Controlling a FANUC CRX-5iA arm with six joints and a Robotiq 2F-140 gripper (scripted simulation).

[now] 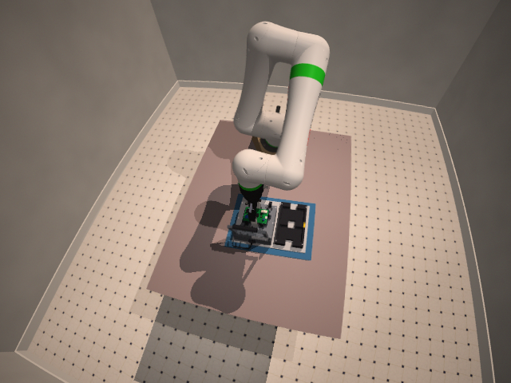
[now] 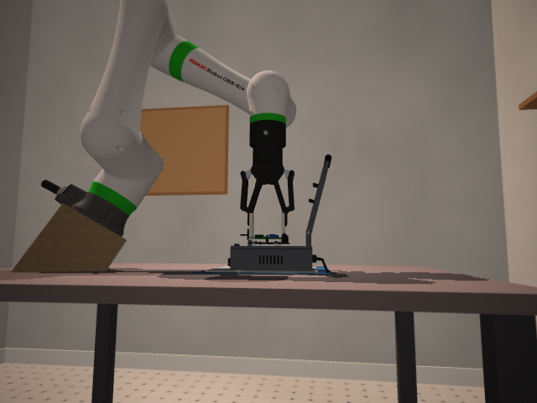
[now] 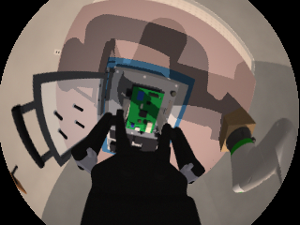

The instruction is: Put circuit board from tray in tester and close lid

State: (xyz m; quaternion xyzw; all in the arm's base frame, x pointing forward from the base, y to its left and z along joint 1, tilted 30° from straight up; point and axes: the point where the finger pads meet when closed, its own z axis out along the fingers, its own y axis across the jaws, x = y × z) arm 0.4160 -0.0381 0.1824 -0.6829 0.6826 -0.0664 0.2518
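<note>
My gripper is now 20 mm above the green circuit board. The rest, counted from my hand: latch hook 60 mm behind, 50 mm to the left, 10 mm below; then tester 30 mm ahead, 40 mm to the left, 10 mm above; then tester plate 10 mm ahead, 10 mm to the left, 30 mm below.
</note>
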